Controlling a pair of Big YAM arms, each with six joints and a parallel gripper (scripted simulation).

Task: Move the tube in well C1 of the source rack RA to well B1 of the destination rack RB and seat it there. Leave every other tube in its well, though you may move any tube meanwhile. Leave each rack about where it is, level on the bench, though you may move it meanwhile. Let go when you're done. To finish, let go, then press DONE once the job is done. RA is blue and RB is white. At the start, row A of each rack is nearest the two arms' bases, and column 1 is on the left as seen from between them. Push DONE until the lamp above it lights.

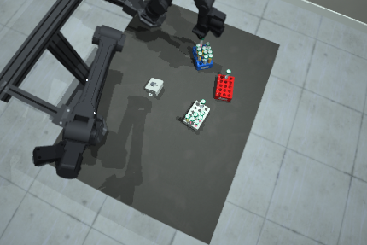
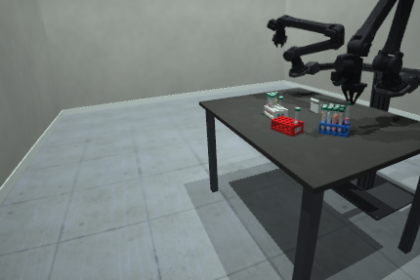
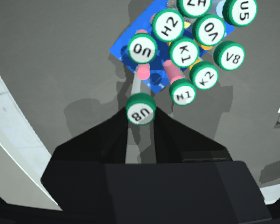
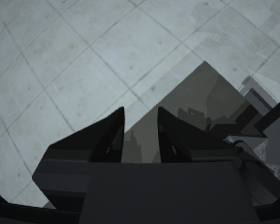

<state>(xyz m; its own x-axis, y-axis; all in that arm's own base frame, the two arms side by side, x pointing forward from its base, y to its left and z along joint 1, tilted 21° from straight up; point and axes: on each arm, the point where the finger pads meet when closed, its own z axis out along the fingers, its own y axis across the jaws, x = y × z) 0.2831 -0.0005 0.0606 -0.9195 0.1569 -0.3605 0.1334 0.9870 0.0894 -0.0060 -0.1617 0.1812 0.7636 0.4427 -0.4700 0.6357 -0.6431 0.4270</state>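
The tube is 10 mm ahead of my left hand and 60 mm below it. Round my left hand: white rack RB (130 mm ahead, 380 mm to the right, 120 mm below); then red rack (210 mm ahead, 170 mm to the right, 120 mm below); then white button box (150 mm behind, 320 mm to the right, 100 mm below).
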